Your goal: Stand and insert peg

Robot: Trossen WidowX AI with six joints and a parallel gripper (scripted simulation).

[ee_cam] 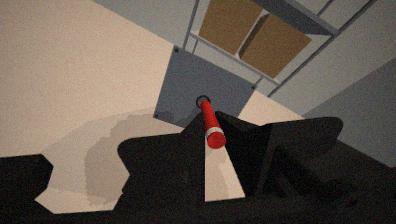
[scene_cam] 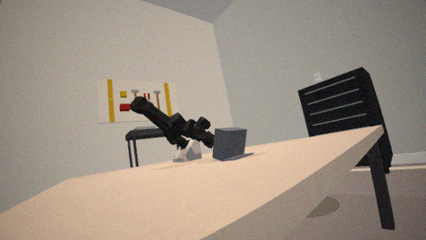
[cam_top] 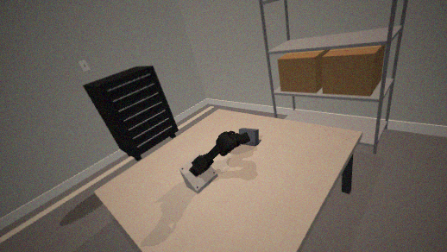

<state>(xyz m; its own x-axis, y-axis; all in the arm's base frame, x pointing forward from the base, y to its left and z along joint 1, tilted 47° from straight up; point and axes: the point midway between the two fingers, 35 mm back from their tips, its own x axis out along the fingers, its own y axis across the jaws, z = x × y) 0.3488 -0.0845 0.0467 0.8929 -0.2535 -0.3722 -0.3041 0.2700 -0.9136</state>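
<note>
My gripper tip is 7 cm short of the grey sloped panel, 1 cm to the right of it and 3 cm above it. The rest, counted from my gripper tip: red peg: 2 cm behind.
</note>
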